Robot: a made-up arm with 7 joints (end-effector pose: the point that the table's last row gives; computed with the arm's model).
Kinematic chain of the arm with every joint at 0, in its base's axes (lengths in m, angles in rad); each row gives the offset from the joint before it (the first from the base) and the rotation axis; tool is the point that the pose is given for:
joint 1: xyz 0 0 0.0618 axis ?
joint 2: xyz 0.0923 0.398 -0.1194 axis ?
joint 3: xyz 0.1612 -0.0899 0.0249 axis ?
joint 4: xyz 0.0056 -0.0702 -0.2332 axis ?
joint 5: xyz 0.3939 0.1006 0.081 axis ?
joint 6: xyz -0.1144 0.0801 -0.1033 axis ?
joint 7: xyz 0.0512 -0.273 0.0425 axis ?
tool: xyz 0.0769 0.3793 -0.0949
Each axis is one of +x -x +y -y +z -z.
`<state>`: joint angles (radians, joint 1 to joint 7).
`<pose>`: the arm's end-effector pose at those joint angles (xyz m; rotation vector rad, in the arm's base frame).
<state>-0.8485 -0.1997 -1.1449 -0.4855 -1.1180 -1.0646 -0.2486</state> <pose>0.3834 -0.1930 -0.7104 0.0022 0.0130 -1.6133</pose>
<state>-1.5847 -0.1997 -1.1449 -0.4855 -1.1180 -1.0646 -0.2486</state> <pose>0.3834 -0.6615 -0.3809 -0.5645 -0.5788 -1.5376</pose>
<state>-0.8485 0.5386 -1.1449 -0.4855 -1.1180 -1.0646 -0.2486</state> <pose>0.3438 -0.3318 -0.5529 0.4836 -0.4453 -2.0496</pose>
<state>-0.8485 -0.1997 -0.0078 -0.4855 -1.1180 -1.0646 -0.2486</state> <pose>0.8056 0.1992 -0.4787 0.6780 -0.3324 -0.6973</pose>
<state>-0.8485 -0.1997 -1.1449 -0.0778 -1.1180 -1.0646 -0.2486</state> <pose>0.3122 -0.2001 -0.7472 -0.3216 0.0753 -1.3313</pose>
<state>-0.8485 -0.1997 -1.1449 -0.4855 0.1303 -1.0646 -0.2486</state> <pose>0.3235 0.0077 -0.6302 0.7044 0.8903 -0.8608</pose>
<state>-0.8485 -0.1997 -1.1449 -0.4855 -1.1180 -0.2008 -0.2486</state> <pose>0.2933 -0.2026 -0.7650 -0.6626 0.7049 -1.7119</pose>
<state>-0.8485 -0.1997 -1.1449 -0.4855 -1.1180 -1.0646 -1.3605</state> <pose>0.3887 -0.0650 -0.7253 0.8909 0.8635 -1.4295</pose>
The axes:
joint 1: +x
joint 2: -z
joint 3: -y
joint 4: -x
joint 5: +z
joint 6: -x
joint 7: -y

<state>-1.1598 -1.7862 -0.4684 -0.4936 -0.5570 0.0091 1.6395</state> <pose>-0.0467 0.0742 -0.9925 -0.3960 -0.1784 1.2124</pose>
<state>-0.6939 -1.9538 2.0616 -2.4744 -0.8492 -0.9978 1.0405</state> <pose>0.3306 0.7887 0.0069 1.0574 2.6514 0.0360</pose>
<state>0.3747 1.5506 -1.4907 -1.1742 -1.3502 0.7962 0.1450</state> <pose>0.0886 0.5879 -0.3901 -1.4288 -2.3339 0.8457</pose>
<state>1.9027 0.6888 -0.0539 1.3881 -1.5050 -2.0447 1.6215</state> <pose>0.3690 0.3866 0.1937 -0.2516 -1.4624 -2.6001</pose>
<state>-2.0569 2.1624 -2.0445 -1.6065 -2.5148 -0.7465 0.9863</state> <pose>0.0369 -0.6641 -0.4483 -0.7439 -1.1773 2.3287</pose>
